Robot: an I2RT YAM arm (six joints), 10 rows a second.
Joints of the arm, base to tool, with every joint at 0 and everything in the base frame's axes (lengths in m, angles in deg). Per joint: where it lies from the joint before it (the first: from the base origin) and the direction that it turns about. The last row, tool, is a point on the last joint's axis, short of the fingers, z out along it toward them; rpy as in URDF.
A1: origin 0 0 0.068 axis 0 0 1
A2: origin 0.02 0.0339 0.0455 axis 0 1 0
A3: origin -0.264 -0.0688 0 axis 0 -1 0
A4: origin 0.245 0.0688 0.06 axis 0 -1 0
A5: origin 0.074 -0.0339 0.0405 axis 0 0 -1
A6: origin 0.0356 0 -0.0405 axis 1 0 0
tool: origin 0 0 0 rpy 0 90 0
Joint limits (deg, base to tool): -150..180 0..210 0..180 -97..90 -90..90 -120..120
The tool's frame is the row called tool.
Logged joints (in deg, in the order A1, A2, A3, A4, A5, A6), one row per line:
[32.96, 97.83, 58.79, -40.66, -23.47, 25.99]
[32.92, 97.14, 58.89, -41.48, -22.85, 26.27]
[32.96, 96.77, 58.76, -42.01, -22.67, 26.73]
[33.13, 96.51, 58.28, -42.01, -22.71, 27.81]
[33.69, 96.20, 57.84, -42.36, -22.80, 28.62]
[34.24, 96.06, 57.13, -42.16, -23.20, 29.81]
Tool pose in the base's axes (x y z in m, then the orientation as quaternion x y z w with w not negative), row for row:
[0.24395, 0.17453, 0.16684, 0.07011, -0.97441, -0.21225, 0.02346]
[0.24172, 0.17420, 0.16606, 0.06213, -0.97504, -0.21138, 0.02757]
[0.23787, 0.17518, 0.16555, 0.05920, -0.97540, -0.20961, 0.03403]
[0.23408, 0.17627, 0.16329, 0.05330, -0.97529, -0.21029, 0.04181]
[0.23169, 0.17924, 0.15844, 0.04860, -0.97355, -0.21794, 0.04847]
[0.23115, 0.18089, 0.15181, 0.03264, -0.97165, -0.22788, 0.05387]
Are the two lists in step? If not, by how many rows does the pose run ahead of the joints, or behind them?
The pose runs 2 rows ahead of the joints: the pose in row i belongs to the joints in row i + 2.
